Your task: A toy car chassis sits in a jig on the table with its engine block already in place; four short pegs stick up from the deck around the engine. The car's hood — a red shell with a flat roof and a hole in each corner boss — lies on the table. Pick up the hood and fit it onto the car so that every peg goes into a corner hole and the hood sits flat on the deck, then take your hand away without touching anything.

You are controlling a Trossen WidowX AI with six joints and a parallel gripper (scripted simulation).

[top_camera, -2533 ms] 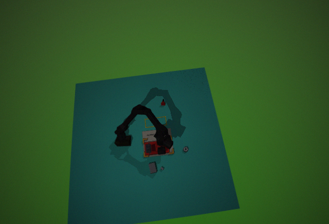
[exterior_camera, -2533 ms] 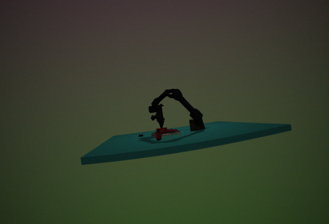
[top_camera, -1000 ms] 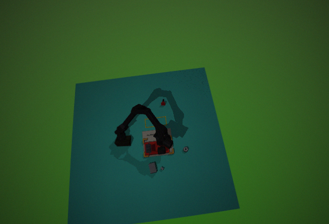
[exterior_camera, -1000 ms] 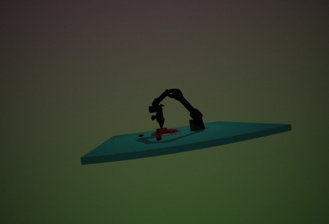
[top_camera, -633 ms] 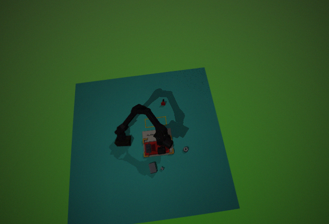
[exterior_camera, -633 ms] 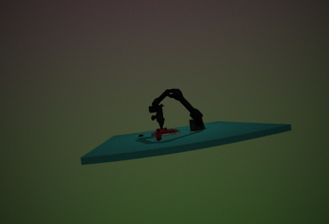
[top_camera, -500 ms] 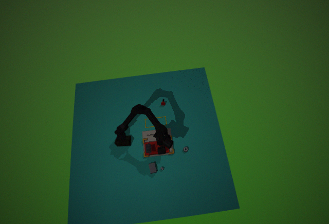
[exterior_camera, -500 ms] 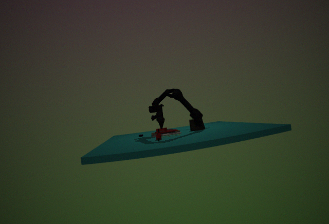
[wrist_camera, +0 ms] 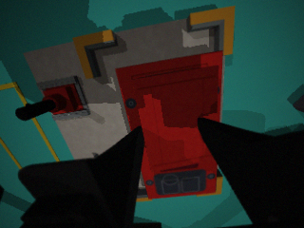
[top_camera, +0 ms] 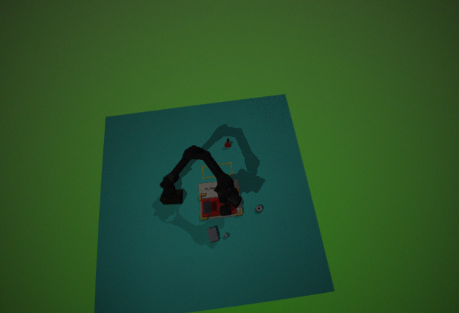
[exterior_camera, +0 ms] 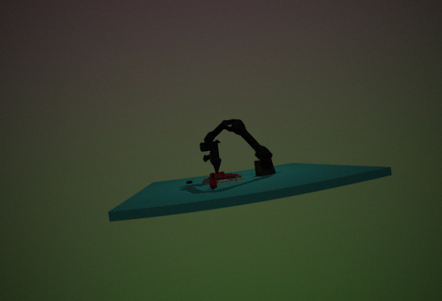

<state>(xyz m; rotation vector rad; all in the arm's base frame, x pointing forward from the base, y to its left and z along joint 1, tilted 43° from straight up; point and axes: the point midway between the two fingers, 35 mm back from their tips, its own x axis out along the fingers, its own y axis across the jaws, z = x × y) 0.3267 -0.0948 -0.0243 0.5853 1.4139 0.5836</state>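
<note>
The red hood lies 1 cm to the right of my gripper tip and 1 cm below it. The rest, counted from my gripper tip: grey jig (4 cm below, 3 cm to the left, 2 cm behind); then grey engine block (3 cm below).
</note>
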